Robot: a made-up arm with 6 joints.
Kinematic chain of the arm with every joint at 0, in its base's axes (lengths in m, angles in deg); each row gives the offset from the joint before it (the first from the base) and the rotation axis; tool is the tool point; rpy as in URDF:
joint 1: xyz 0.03 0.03 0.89 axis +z
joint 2: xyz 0.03 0 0.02 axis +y
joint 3: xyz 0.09 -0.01 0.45 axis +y
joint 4: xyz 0.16 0 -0.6 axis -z
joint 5: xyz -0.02 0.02 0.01 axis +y
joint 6: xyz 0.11 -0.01 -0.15 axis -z
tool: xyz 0.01 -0.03 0 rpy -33.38 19.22 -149.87
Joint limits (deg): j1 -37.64..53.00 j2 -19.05..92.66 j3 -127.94..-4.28 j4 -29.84..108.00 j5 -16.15..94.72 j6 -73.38..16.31
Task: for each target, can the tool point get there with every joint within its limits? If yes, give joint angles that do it. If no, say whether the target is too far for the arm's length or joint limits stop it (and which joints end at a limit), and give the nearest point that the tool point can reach.
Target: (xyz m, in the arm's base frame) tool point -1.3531 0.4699 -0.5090
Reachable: no: too far | nearest point -0.0828 0.1600 0.1982 | short by 1.487 m
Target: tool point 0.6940 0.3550 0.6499
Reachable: yes | joints 23.38 19.22 -43.81 88.90 49.99 -53.88
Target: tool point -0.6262 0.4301 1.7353
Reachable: no: joint limits stop it (at a limit: joint 1, joint 2, joint 3, joint 5, joint 6) | nearest point 0.0117 0.2866 2.0391 | short by 0.721 m
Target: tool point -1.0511 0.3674 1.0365
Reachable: no: joint limits stop it (at a limit: joint 2, joint 3, joint 6) | nearest point -0.2605 0.1207 0.7160 | short by 0.888 m
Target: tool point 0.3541 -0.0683 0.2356
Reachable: yes | joints -21.51 72.52 -59.92 19.84 82.24 -19.88
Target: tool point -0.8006 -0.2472 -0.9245
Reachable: no: too far | nearest point 0.0459 -0.0955 0.1086 | short by 1.344 m
